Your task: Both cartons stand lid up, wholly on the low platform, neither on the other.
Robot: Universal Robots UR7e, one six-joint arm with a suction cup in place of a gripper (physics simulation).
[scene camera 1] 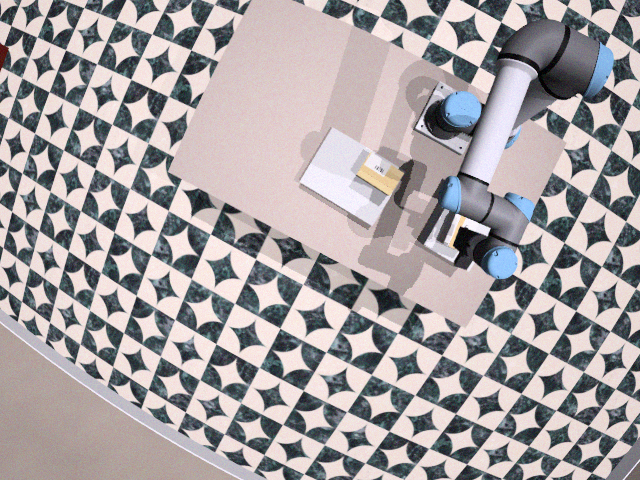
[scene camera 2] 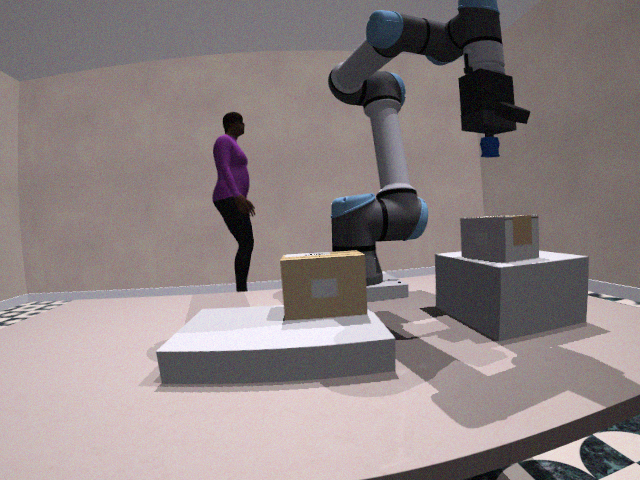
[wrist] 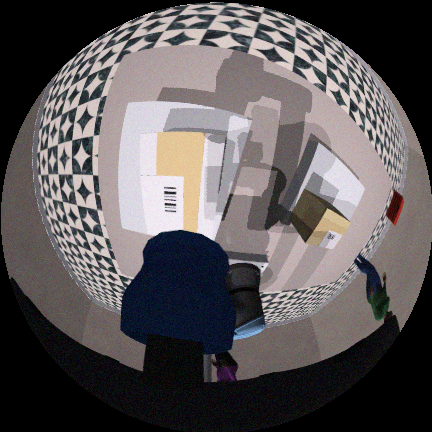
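Where they show: end effector, tool point: (scene camera 2: 490,156) (wrist: 184,267); arm's base, origin of the base link: (scene camera 1: 444,119) (wrist: 238,275).
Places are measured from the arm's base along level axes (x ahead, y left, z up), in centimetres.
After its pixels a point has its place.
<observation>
The tan carton (scene camera 1: 382,180) {x 30.1, y -15.8, z 10.8 cm} (scene camera 2: 325,289) {x 32.6, y -18.3, z 5.5 cm} (wrist: 327,223) {x 30.5, y -14.1, z 10.8 cm} stands upright on the low white platform (scene camera 1: 330,175) {x 33.8, y -34.3, z 0.8 cm} (scene camera 2: 232,335) {x 35.6, y -33.8, z 0.7 cm} (wrist: 345,167) {x 43.3, y -27.0, z 0.8 cm}, close to its end nearer the tall block. Its taped lid with a barcode label faces up. The white carton (scene camera 2: 483,238) {x 38.0, y 10.7, z 11.8 cm} (wrist: 179,155) {x 41.5, y 14.7, z 15.7 cm} with a tan tape strip stands lid up on the tall block (scene camera 2: 542,299) {x 48.6, y 14.5, z 1.7 cm} (wrist: 131,150) {x 41.8, y 24.5, z 7.9 cm}; in scene camera 1 the arm partly hides it. My gripper (scene camera 2: 489,147) (wrist: 177,290), a blue suction cup, points down, open and empty, in the air above the white carton. Its cup is hidden in scene camera 1.
The arm's base plate (scene camera 1: 439,93) {x -9.0, y -4.8, z 0.3 cm} (scene camera 2: 387,291) {x 9.1, y 5.1, z -1.9 cm} is behind the platforms on the tan table top (scene camera 1: 258,93) {x 10.5, y -72.5, z -4.1 cm} (scene camera 2: 93,413) {x 46.7, y -52.1, z -4.1 cm}. A person in purple (scene camera 2: 232,165) stands beyond the table. A person in green (wrist: 378,302) and a red object (wrist: 395,207) show in the wrist view.
</observation>
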